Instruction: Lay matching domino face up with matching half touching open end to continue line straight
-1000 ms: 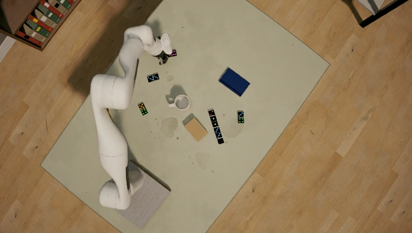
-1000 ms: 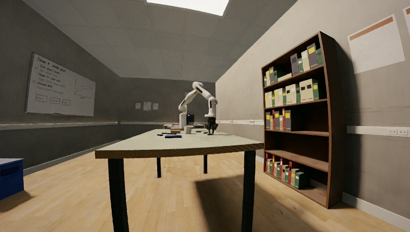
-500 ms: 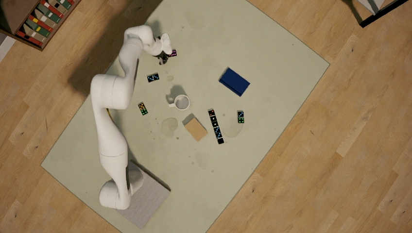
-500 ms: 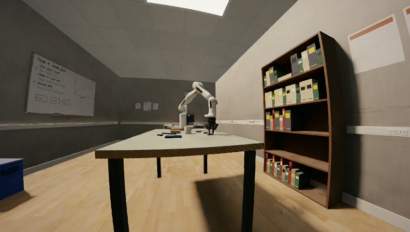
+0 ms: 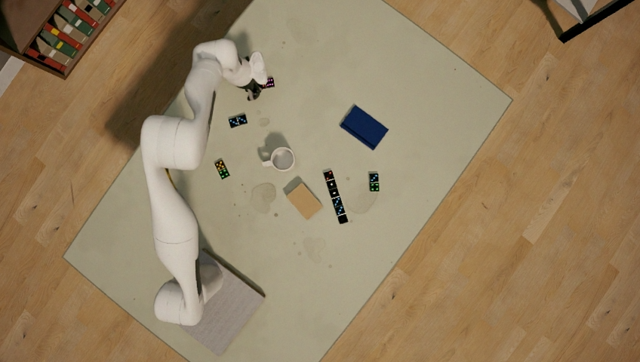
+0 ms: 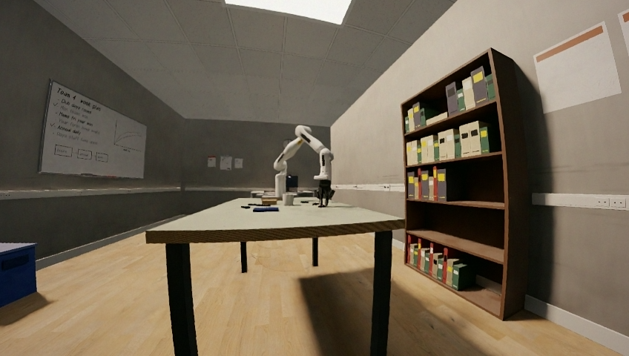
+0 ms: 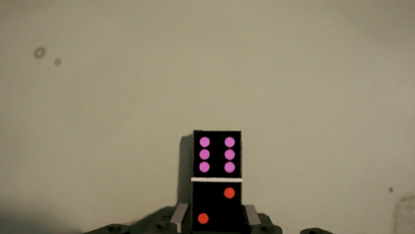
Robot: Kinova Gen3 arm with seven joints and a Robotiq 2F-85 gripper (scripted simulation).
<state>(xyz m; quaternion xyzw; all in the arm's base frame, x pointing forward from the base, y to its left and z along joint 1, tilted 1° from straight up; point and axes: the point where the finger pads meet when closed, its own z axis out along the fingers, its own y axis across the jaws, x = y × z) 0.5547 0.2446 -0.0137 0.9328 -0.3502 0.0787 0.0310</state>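
Right now the domino is 2 cm to the right of my hand, 2 cm below it and 2 cm ahead of it. The rest, counted from my hand: white mug 21 cm to the right, 14 cm behind, 1 cm above; then tan block 33 cm to the right, 19 cm behind, 1 cm below.
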